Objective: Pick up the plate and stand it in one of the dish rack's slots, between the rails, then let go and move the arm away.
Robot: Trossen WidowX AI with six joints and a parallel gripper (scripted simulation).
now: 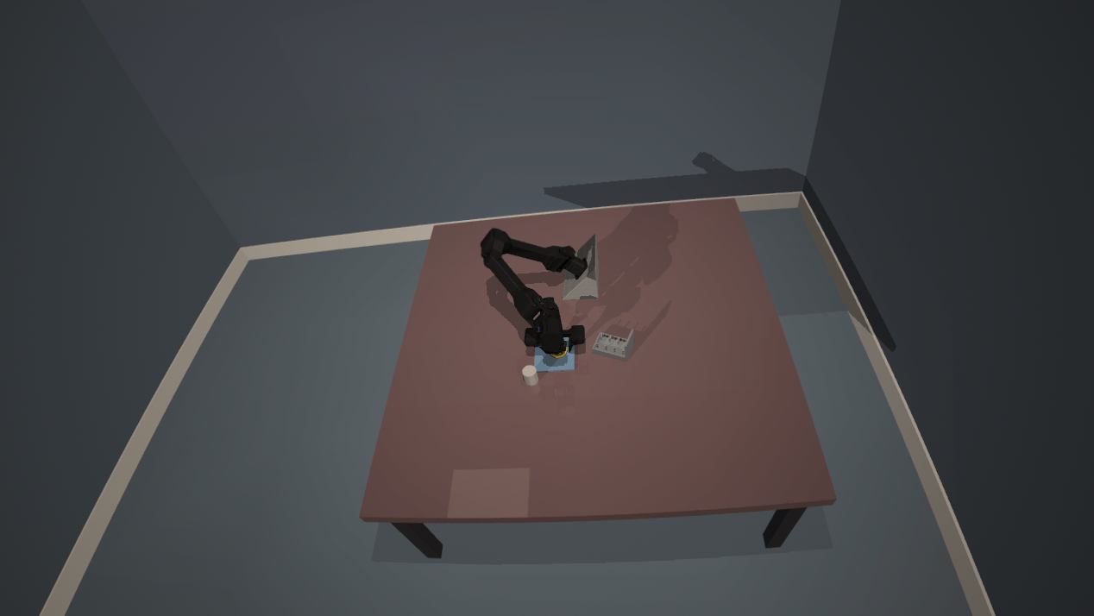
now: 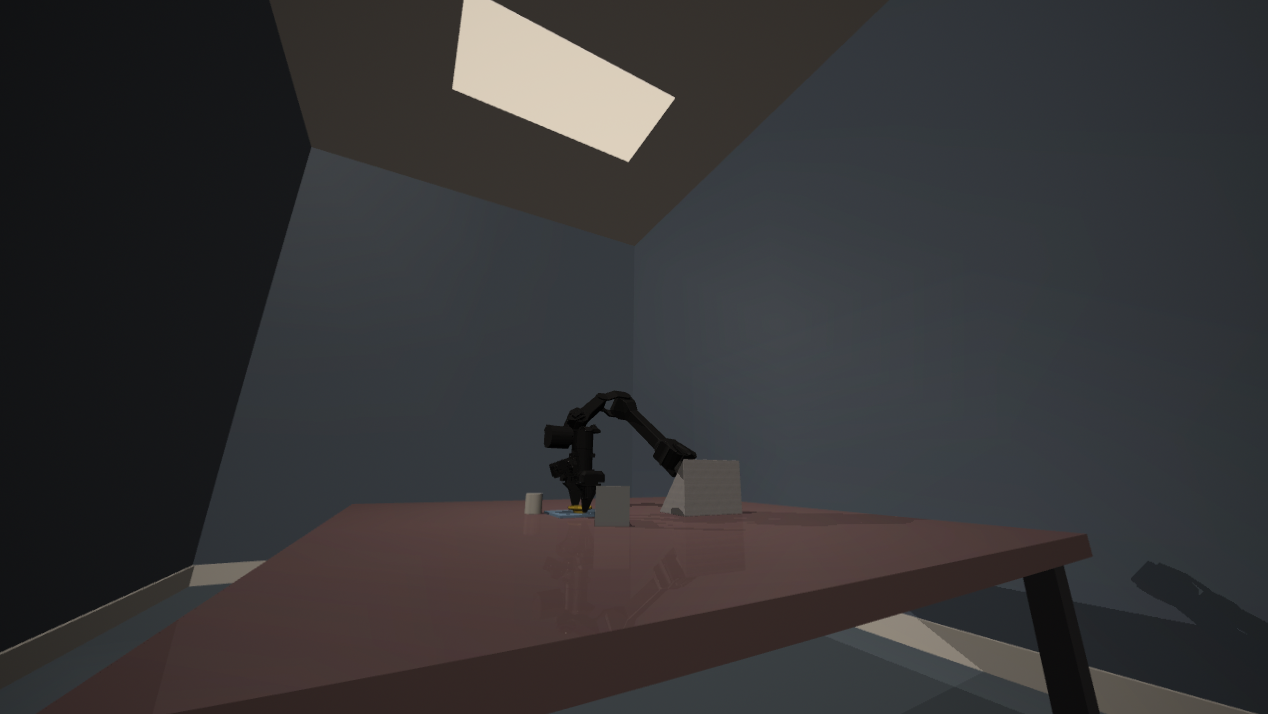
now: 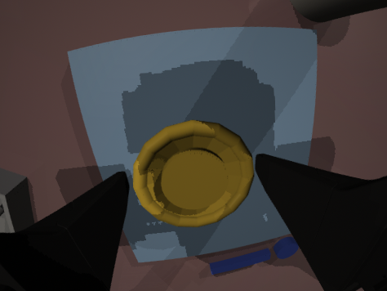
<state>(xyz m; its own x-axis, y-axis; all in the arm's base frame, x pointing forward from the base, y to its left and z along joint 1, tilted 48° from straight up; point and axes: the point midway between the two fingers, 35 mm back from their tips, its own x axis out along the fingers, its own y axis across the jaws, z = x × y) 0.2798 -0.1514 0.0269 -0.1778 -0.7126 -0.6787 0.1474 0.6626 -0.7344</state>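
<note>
The blue mat is 1 cm to the right of my gripper tip, 1 cm below it and 1 cm behind it. Round my gripper tip: white cup: 9 cm to the right, 9 cm ahead, 2 cm above; yellow plate: 1 cm above; blue spoon: 11 cm behind, 4 cm to the right, 1 cm below.
</note>
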